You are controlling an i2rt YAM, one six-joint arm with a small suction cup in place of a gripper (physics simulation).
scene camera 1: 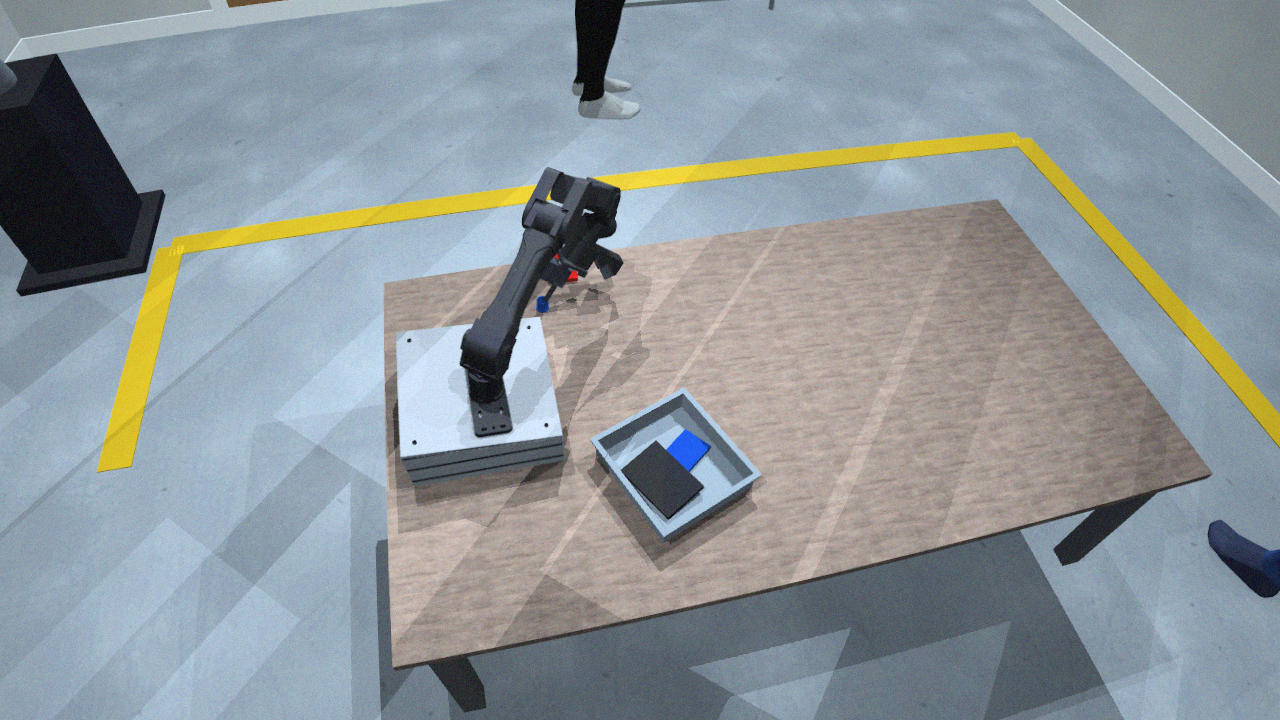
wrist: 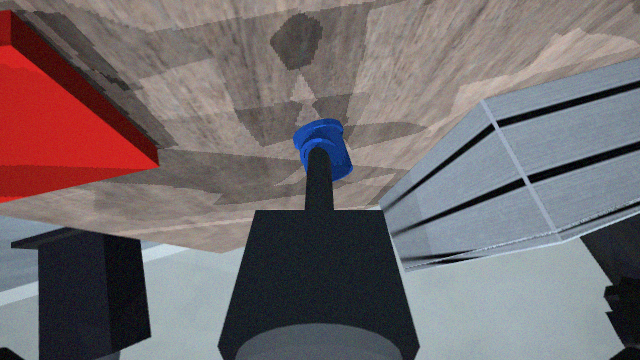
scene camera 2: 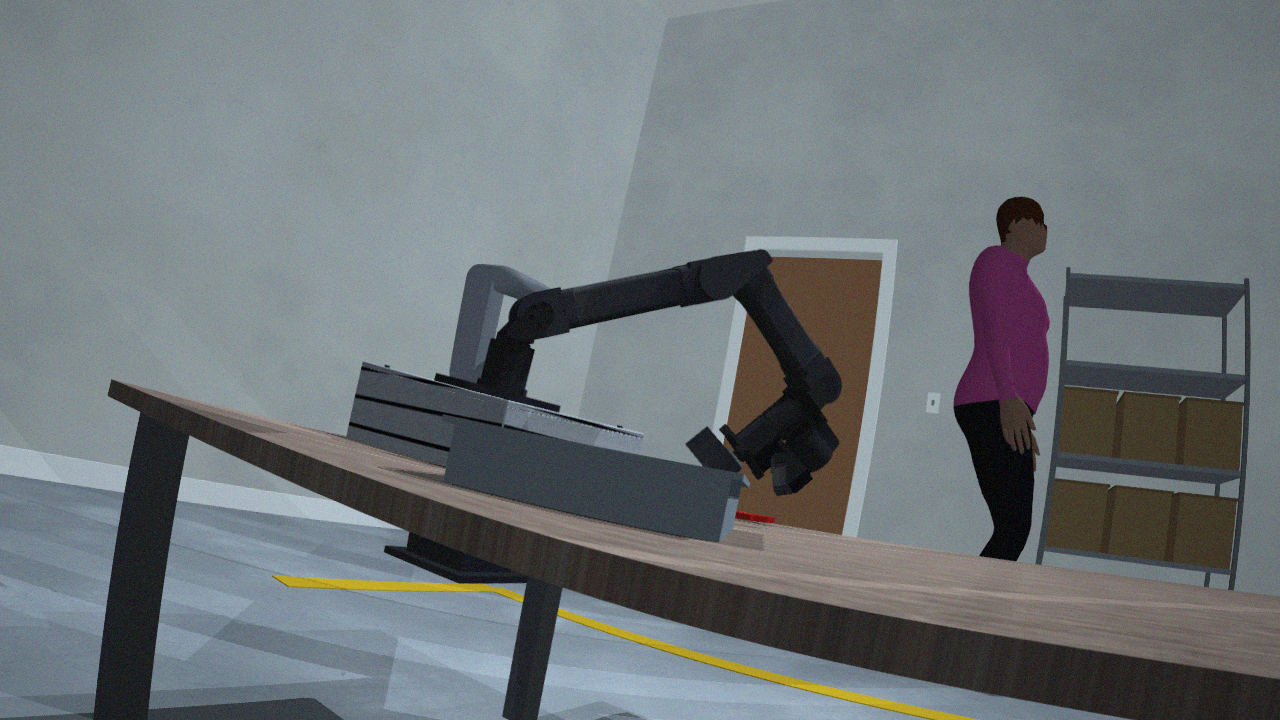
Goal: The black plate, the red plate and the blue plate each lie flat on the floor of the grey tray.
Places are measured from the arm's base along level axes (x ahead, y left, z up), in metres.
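Where they show: hand at its tool point: (scene camera 1: 540, 309) (wrist: 319, 136); arm's base at its link origin: (scene camera 1: 487, 391) (wrist: 601, 207) (scene camera 2: 499, 397).
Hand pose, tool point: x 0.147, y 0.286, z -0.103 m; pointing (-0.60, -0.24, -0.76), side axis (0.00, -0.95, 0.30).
Observation:
Each offset is from my tool point to the top centre of the thing. Level surfaces: height alone.
The grey tray {dx +0.175, dy -0.485, dz +0.051 m} (scene camera 1: 713, 506) (scene camera 2: 581, 479) stands on the table. The black plate {dx +0.144, dy -0.507, dz +0.028 m} (scene camera 1: 662, 479) is inside it, toward its near left side. The blue plate {dx +0.203, dy -0.460, dz +0.014 m} (scene camera 1: 691, 446) is also in the tray, partly hidden by the black plate; I cannot tell whether the two overlap or whether the black plate is quite flat. The red plate {dx +0.075, dy +0.122, dz +0.010 m} (scene camera 1: 573, 276) (scene camera 2: 756, 517) (wrist: 60, 125) lies on the table near its far edge, partly behind the arm in scene camera 1. My gripper, a blue suction cup (scene camera 1: 542, 305) (wrist: 326, 150), hangs above the table beside the red plate, with nothing on it. The tray hides it in scene camera 2.
The arm's layered metal base (scene camera 1: 478, 447) (scene camera 2: 398, 416) (wrist: 480, 175) stands on the table {dz +0.001 m} (scene camera 1: 895, 358) (scene camera 2: 984, 600), close to the suction cup and left of the tray in scene camera 1. A person (scene camera 1: 597, 53) (scene camera 2: 1006, 331) stands beyond the table. A shelf unit (scene camera 2: 1154, 295) is farther back.

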